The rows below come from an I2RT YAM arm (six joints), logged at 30 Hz.
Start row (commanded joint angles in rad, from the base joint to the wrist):
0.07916 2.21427 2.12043 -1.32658 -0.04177 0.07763
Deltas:
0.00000 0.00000 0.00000 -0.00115 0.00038 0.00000
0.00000 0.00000 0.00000 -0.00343 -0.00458 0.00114
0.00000 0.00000 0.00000 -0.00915 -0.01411 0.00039
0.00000 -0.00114 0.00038 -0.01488 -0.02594 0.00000
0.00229 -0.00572 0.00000 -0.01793 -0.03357 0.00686
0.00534 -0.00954 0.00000 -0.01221 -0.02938 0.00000
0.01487 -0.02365 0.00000 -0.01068 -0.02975 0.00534
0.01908 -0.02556 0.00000 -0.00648 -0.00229 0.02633
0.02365 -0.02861 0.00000 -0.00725 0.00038 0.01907
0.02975 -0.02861 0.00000 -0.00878 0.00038 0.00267
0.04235 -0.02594 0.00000 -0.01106 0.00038 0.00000
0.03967 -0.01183 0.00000 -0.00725 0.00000 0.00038
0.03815 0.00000 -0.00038 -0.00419 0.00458 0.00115
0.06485 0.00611 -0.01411 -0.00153 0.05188 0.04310
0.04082 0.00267 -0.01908 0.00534 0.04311 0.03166
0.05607 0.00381 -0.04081 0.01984 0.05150 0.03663
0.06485 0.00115 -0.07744 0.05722 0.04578 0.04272
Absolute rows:
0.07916 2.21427 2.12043 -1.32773 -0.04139 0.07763
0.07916 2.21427 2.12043 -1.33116 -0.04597 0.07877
0.07916 2.21427 2.12043 -1.34031 -0.06008 0.07916
0.07916 2.21313 2.12081 -1.35519 -0.08602 0.07916
0.08145 2.20741 2.12081 -1.37312 -0.11959 0.08602
0.08679 2.19787 2.12081 -1.38533 -0.14897 0.08602
0.10166 2.17422 2.12081 -1.39601 -0.17872 0.09136
0.12074 2.14866 2.12081 -1.40249 -0.18101 0.11769
0.14439 2.12005 2.12081 -1.40974 -0.18063 0.13676
0.17414 2.09144 2.12081 -1.41852 -0.18025 0.13943
0.21649 2.06550 2.12081 -1.42958 -0.17987 0.13943
0.25616 2.05367 2.12081 -1.43683 -0.17987 0.13981
0.29431 2.05367 2.12043 -1.44102 -0.17529 0.14096
0.35916 2.05978 2.10632 -1.44255 -0.12341 0.18406
0.39998 2.06245 2.08724 -1.43721 -0.08030 0.21572
0.45605 2.06626 2.04643 -1.41737 -0.02880 0.25235
0.52090 2.06741 1.96899 -1.36015 0.01698 0.29507

